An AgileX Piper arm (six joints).
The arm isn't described. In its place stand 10 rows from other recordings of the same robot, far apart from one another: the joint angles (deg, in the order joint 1, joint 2, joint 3, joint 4, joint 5, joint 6), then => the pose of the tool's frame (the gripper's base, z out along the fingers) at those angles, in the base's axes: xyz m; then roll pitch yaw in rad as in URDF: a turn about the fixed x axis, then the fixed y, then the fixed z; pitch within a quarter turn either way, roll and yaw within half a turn.
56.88 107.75 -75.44 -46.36 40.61 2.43 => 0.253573 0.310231 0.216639 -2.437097 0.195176 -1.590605
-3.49 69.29 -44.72 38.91 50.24 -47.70 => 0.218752 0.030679 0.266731 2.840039 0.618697 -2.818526
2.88 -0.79 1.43 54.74 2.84 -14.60 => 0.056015 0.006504 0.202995 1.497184 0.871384 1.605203
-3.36 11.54 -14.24 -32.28 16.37 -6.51 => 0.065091 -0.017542 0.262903 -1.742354 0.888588 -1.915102
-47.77 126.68 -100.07 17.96 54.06 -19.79 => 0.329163 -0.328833 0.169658 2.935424 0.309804 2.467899
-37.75 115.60 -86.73 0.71 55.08 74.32 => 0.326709 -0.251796 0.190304 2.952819 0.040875 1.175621
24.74 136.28 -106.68 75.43 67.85 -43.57 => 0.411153 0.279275 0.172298 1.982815 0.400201 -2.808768
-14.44 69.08 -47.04 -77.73 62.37 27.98 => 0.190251 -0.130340 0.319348 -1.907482 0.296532 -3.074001
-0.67 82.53 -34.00 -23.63 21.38 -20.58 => 0.238830 -0.016091 0.170852 -2.715351 0.244209 -2.389032
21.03 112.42 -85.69 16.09 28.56 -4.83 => 0.409387 0.170313 0.228473 2.874896 0.676946 -2.983455
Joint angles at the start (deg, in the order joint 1, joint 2, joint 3, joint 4, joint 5, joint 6):
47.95 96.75 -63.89 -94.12 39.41 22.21
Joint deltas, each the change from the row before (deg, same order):
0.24 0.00 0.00 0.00 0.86 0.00
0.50 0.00 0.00 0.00 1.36 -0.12
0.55 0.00 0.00 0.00 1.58 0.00
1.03 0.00 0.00 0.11 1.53 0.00
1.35 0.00 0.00 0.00 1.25 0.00
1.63 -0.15 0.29 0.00 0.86 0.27
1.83 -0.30 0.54 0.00 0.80 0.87
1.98 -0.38 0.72 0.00 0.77 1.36
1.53 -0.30 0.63 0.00 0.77 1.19
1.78 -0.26 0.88 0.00 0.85 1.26
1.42 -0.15 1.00 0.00 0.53 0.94
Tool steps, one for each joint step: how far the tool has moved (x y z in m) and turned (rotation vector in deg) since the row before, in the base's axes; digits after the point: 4 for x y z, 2 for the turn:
-0.0007 0.0000 0.0005 -0.22 -0.34 -0.52
-0.0016 0.0005 0.0008 -0.46 -0.55 -0.66
-0.0018 0.0004 0.0009 -0.40 -0.63 -0.84
-0.0039 0.0028 0.0008 -0.32 -0.54 -0.37
-0.0053 0.0047 0.0007 -0.30 -0.51 0.25
-0.0074 0.0057 0.0000 -0.05 -0.25 0.80
-0.0089 0.0057 -0.0003 0.46 -0.13 0.89
-0.0101 0.0056 -0.0008 0.86 -0.02 0.93
-0.0079 0.0036 -0.0008 0.71 -0.03 0.53
-0.0093 0.0039 -0.0022 0.51 0.08 0.70
-0.0077 0.0026 -0.0036 0.06 0.29 0.71

